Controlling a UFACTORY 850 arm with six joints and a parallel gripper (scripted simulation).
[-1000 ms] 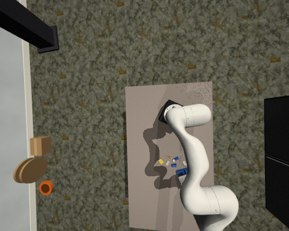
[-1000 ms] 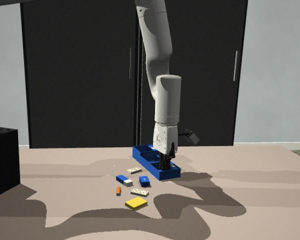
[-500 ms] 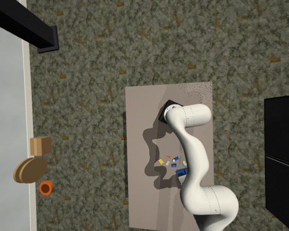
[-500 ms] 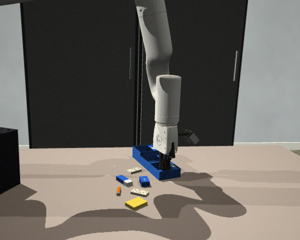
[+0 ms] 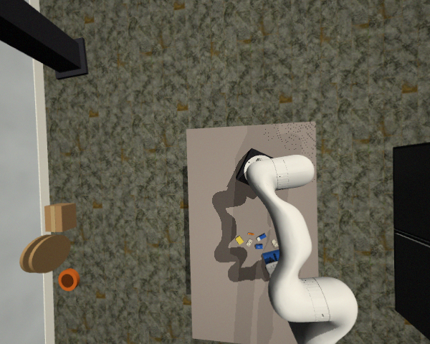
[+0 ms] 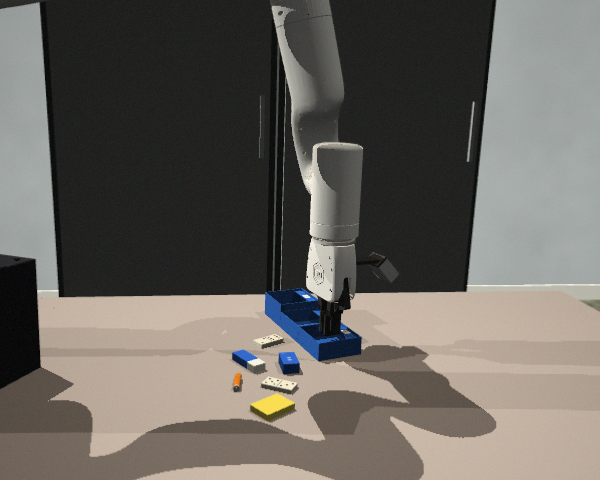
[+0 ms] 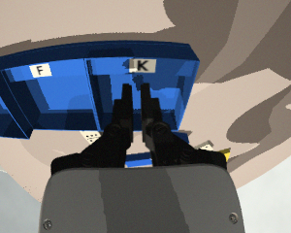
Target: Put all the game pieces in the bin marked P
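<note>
My hand is 2 cm past the joined blue bins, 8 cm to the right of it and 3 cm above it. From my hand the other things lie so: orange cylinder 18 cm behind, 12 cm to the right, 4 cm below; then blue-and-white eraser 15 cm behind, 6 cm to the right, 4 cm below; then blue block 9 cm behind, 6 cm to the right, 4 cm below.
</note>
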